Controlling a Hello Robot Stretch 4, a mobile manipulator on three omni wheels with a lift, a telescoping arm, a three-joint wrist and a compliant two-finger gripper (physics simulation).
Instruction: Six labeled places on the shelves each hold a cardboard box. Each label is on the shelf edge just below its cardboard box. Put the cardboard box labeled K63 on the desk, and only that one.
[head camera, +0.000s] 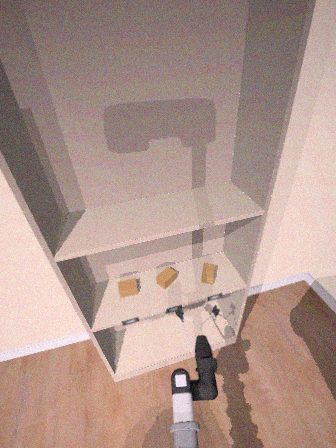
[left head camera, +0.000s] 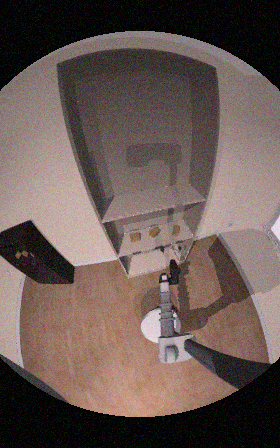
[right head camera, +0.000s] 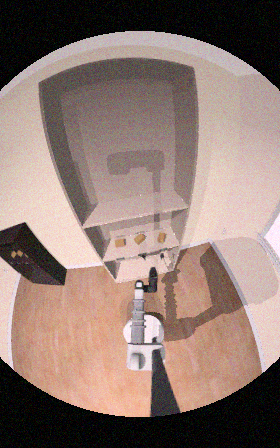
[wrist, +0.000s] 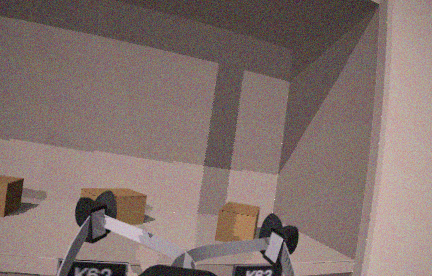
Observation:
In view: the gripper (wrist: 189, 220), a cardboard box (wrist: 236, 222), a cardboard box (wrist: 131, 205) and a pale bookcase (head camera: 141, 141).
The pale bookcase shows as well in the left head camera view (left head camera: 143, 124), in the right head camera view (right head camera: 122, 133) and in the wrist view (wrist: 283, 112).

